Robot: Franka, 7 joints.
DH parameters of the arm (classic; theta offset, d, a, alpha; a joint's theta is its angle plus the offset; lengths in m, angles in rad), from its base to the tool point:
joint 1: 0 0.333 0 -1.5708
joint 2: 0 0 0 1.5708
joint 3: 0 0.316 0.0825 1.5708
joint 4: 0 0 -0.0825 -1.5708
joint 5: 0 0.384 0 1.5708
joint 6: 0 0 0.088 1.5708
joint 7: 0 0.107 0 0
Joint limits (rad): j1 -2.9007..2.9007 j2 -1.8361..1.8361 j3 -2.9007..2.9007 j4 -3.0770..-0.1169 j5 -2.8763..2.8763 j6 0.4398..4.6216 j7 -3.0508..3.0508
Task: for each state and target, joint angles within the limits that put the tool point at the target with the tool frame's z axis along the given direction. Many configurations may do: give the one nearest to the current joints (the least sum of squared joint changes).
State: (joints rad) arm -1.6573 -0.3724 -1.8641 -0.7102 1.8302 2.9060 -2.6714
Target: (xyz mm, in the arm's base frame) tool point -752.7 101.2 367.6 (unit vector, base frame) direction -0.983 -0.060 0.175
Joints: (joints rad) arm -0.8834 -1.0868 -1.9534 -1.2869 2.6387 2.7313 -2.6714
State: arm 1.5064 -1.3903 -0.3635 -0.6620 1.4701 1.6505 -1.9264
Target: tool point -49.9 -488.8 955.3 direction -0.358 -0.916 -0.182
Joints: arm 1.9537 -1.1854 0.3364 -1.1701 2.2435 1.6273 -1.9264
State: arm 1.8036 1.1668 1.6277 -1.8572 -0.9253 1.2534 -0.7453
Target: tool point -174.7 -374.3 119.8 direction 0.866 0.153 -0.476
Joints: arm 2.6063 1.8327 1.2546 -2.2874 -0.8976 1.6504 -0.7453
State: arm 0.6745 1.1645 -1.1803 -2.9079 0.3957 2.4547 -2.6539
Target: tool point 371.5 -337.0 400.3 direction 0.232 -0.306 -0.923
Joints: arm 0.9991 0.6823 -1.7932 -2.3609 0.9543 2.4058 -2.6539
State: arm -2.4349 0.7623 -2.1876 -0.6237 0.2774 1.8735 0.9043
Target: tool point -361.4 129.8 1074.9 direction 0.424 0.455 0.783
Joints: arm -2.9007 0.8913 -2.6351 -0.8965 -0.2785 2.5376 0.9043
